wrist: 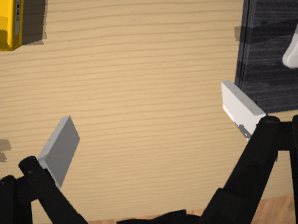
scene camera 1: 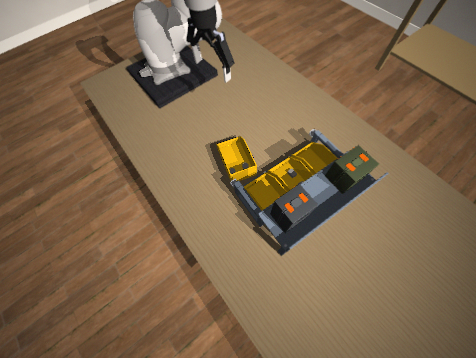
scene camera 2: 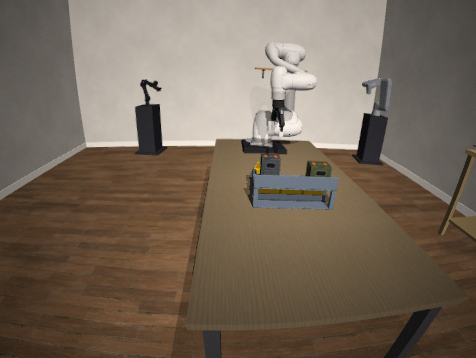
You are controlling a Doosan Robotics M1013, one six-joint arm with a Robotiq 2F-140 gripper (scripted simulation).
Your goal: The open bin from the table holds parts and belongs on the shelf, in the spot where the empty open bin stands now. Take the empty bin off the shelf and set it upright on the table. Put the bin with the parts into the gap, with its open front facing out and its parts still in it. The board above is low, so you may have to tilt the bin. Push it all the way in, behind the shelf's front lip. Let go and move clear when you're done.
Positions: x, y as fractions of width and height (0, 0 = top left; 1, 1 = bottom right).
Scene:
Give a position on a yellow bin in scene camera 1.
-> At 0.49, 0.43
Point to a yellow bin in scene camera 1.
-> At 0.67, 0.43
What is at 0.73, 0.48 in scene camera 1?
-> A green box.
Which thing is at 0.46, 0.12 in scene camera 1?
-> My gripper.

